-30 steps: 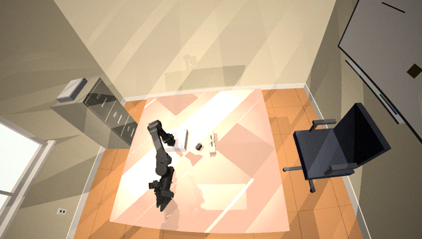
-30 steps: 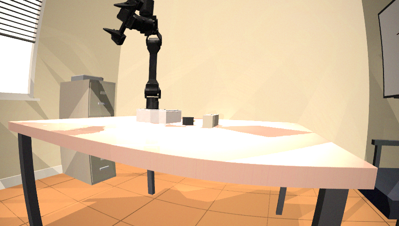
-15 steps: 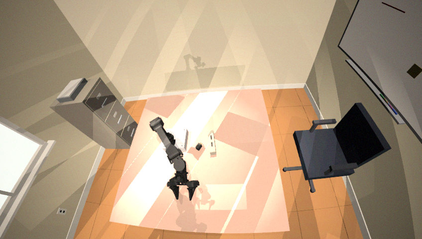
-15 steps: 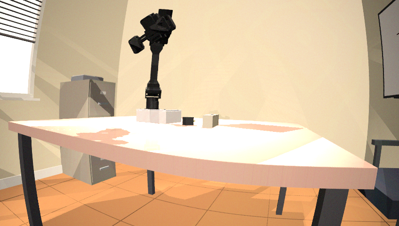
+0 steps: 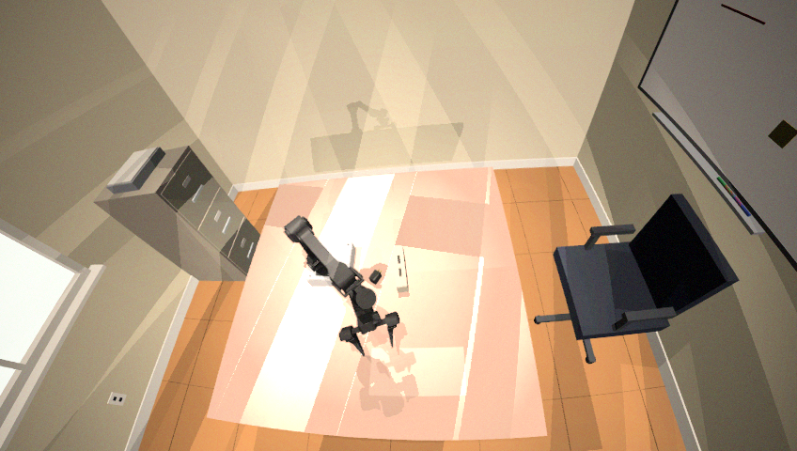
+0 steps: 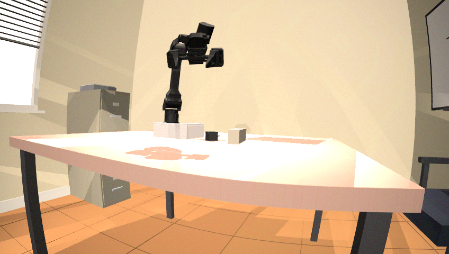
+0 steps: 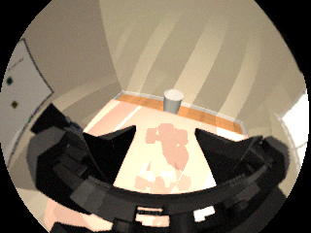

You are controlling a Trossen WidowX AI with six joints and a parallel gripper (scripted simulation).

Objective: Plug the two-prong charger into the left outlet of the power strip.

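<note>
Now: gripper tip 380 mm to the right of the two-prong charger, 230 mm above it and 90 mm past it.
</note>
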